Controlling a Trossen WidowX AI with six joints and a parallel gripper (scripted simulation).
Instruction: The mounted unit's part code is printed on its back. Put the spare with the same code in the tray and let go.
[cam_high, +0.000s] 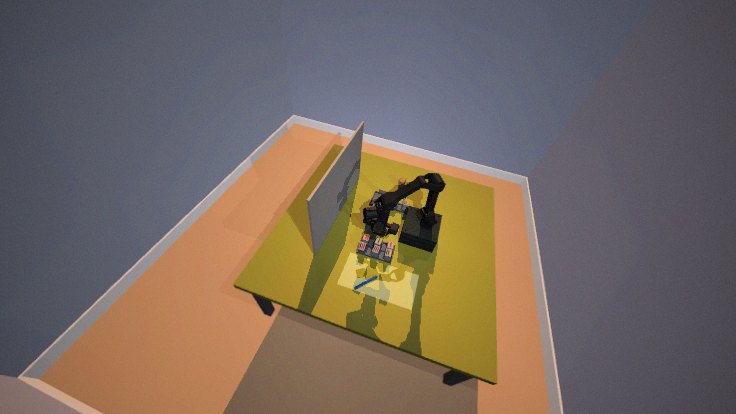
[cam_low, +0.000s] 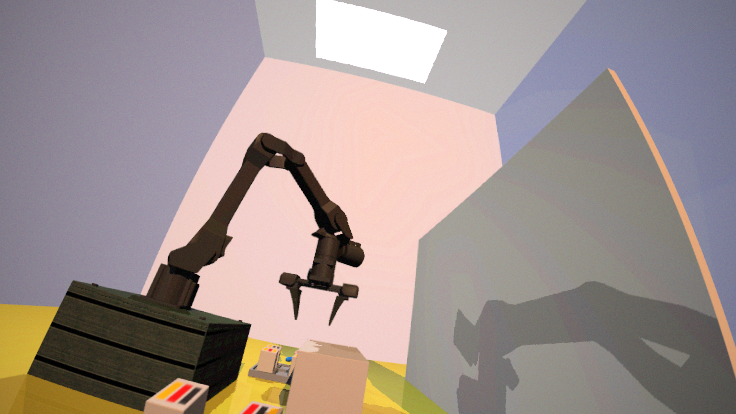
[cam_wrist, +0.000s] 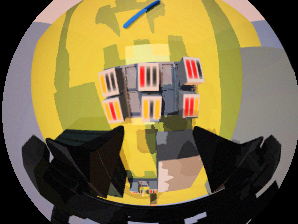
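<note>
The spare is 90 mm below my gripper tip and 60 mm to the left of it. The rest, counted from my gripper tip: grey tray: 370 mm to the right, 120 mm below, 20 mm ahead; mounted unit: 160 mm to the right, 80 mm below, 20 mm ahead; grey upright panel: 260 mm ahead, 210 mm to the right, 100 mm above.
</note>
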